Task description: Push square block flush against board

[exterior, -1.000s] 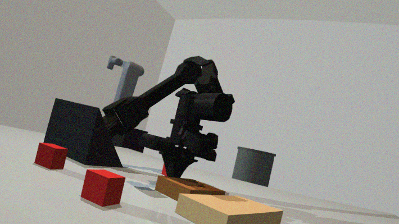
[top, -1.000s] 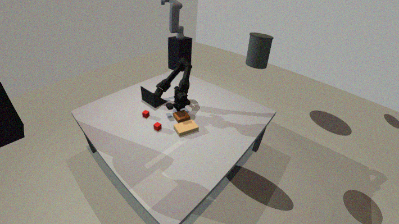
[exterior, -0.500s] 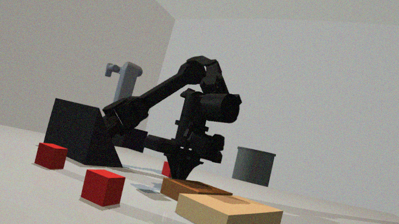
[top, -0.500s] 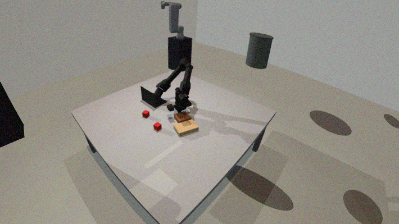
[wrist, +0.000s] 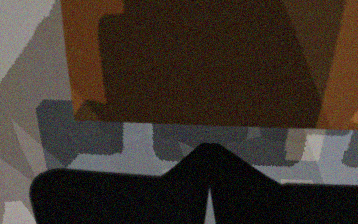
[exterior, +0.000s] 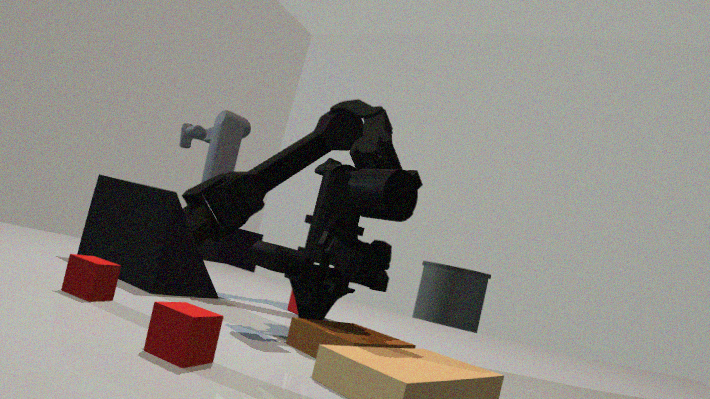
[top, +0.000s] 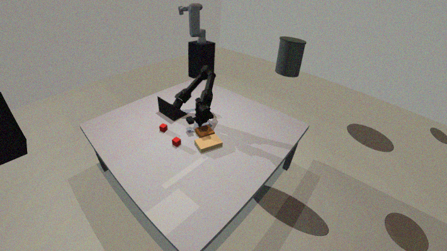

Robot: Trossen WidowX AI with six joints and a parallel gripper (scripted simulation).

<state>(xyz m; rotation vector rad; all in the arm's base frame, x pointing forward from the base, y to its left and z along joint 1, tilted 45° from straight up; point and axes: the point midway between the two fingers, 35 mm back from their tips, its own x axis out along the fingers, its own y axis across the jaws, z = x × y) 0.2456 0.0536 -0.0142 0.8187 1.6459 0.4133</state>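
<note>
My gripper tip is now 70 mm short of the square block, 20 mm to the left of it and 10 mm below it. The rest, counted from my gripper tip: board (170 mm ahead, 80 mm to the right, 10 mm above).
</note>
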